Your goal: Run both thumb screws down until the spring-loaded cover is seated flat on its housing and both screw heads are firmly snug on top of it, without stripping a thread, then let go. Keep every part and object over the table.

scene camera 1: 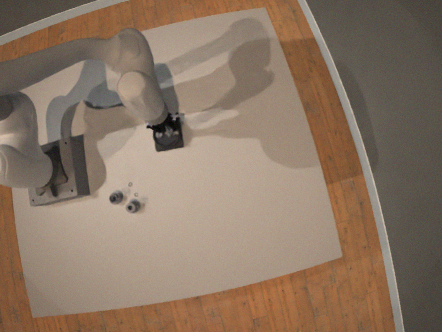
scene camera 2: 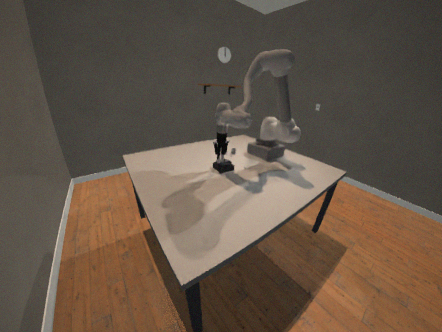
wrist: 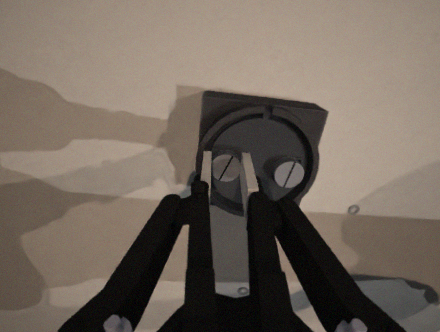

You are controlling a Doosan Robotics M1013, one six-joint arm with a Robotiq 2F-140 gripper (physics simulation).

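Where they show: gripper, fingertip midpoint: (scene camera 1: 173,132) (scene camera 2: 220,162) (wrist: 226,164); arm's base at its link origin: (scene camera 1: 48,171) (scene camera 2: 267,144).
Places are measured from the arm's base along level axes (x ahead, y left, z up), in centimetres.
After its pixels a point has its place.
The dark square housing (scene camera 1: 170,147) @(x 57.4, y -13.3, z -5.3 cm) (scene camera 2: 223,168) @(x 63.3, y -2.1, z -7.0 cm) (wrist: 212,106) @(x 61.8, y -13.2, z -6.4 cm) sits on the table with the round dark cover (wrist: 252,134) @(x 58.2, y -10.2, z -5.5 cm) inside its ring-shaped rim. Two slotted thumb screws show in the wrist view. My gripper (scene camera 1: 166,131) @(x 61.1, y -7.9, z -4.5 cm) (scene camera 2: 221,157) @(x 61.1, y -7.9, z -4.5 cm) (wrist: 226,164) @(x 61.1, y -7.9, z -4.5 cm) points down over the housing and is shut on the left thumb screw (wrist: 226,169) @(x 61.1, y -7.4, z -4.2 cm), one pad on each side of its head. The right thumb screw (wrist: 289,174) @(x 54.9, y -6.1, z -4.2 cm) stands free, outside the right finger; its head sits raised above the cover. Whether the cover lies flat is hard to tell; the fingers hide its lower part.
Two grey knob-like parts (scene camera 1: 116,197) @(x 25.9, y -23.7, z -5.8 cm) (scene camera 1: 133,206) @(x 32.1, y -30.6, z -5.5 cm) stand on the table (scene camera 1: 225,225) @(x 65.6, y -54.4, z -10.5 cm) (scene camera 2: 165,160) @(x 84.2, y -52.2, z -10.4 cm) near the robot's base block (scene camera 1: 81,167) @(x 13.6, y -3.4, z -6.2 cm) (scene camera 2: 256,151) @(x 13.6, y -3.7, z -5.4 cm). Small rings (scene camera 1: 130,184) @(x 33.1, y -20.2, z -10.2 cm) (scene camera 1: 136,194) @(x 34.1, y -25.7, z -10.3 cm) lie beside them. In the wrist view, small rings (wrist: 354,209) @(x 44.2, y 4.0, z -10.2 cm) (wrist: 243,290) @(x 61.4, y 20.1, z -10.2 cm) lie on the table.
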